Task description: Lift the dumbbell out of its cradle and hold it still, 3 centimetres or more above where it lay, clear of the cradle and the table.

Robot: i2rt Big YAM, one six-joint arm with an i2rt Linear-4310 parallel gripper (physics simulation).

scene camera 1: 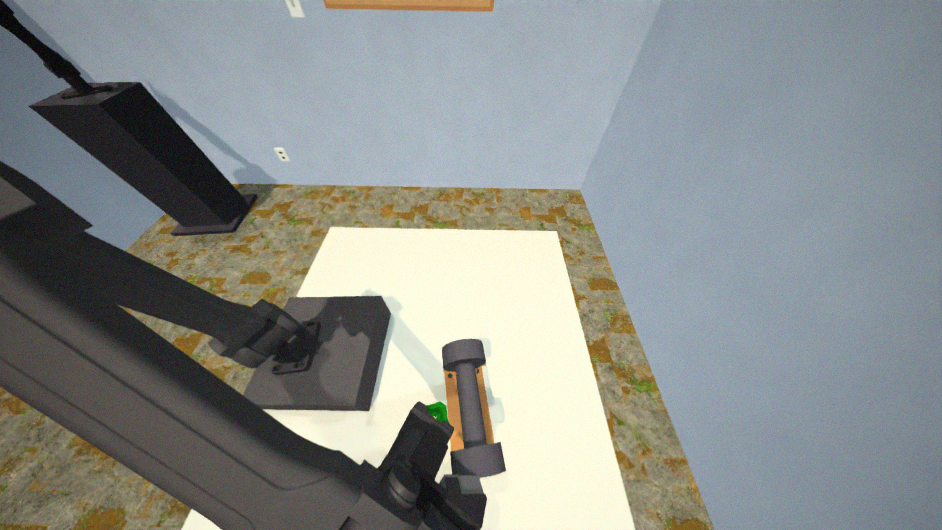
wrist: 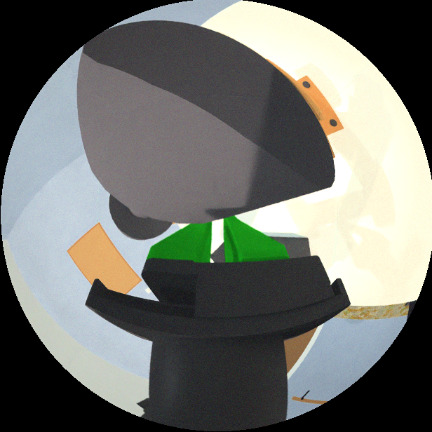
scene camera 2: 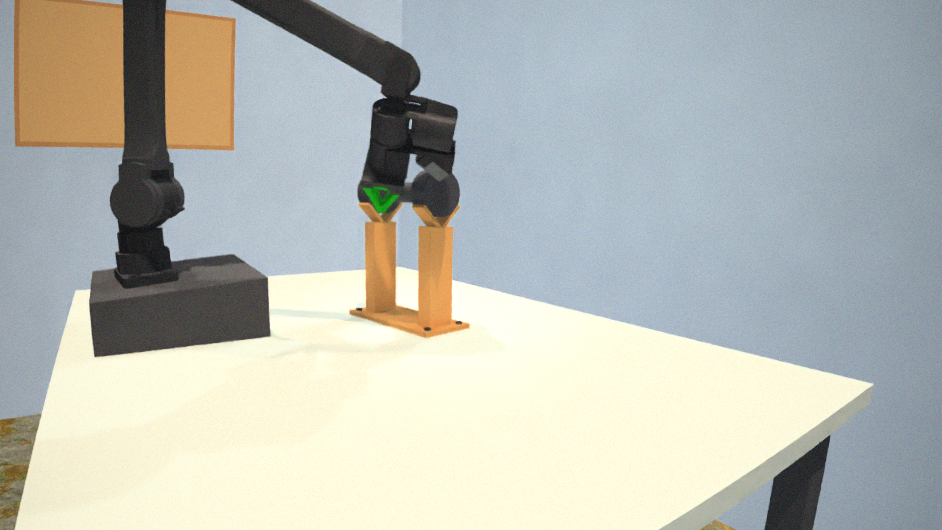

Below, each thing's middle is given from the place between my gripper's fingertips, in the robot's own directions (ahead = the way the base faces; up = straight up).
Now: the dark grey dumbbell [scene camera 1: 478, 458] 50 mm ahead of my hand and 30 mm above it. Round my hand: orange cradle [scene camera 2: 434, 315]: 100 mm below, 50 mm ahead.
